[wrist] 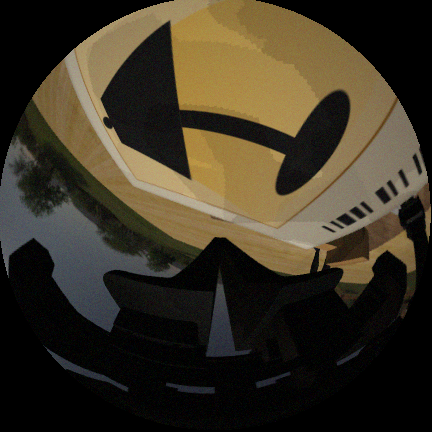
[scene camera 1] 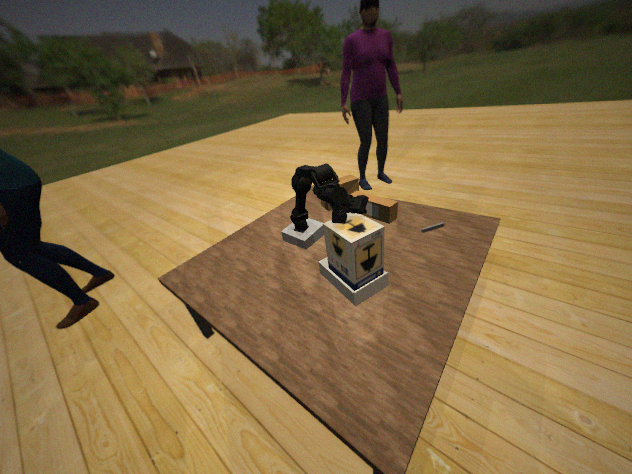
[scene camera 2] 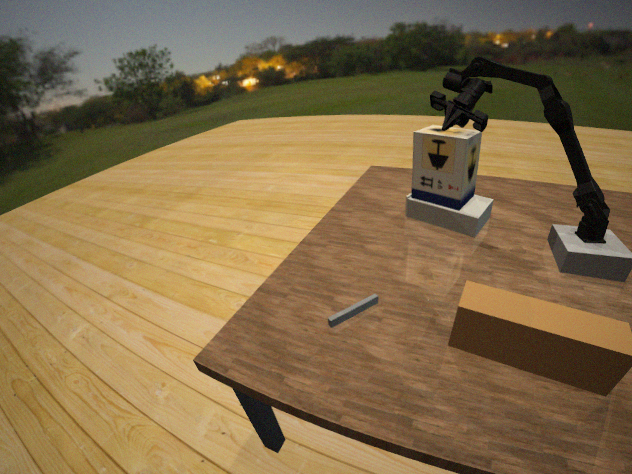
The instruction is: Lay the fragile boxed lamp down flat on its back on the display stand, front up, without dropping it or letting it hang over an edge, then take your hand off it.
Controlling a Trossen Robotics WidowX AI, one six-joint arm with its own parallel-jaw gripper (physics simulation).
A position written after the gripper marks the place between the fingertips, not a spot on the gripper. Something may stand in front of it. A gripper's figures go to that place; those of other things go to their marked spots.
The gripper (scene camera 2: 442, 129) is 94 cm from the lens. A stand (scene camera 2: 469, 220) is 98 cm from the lens.
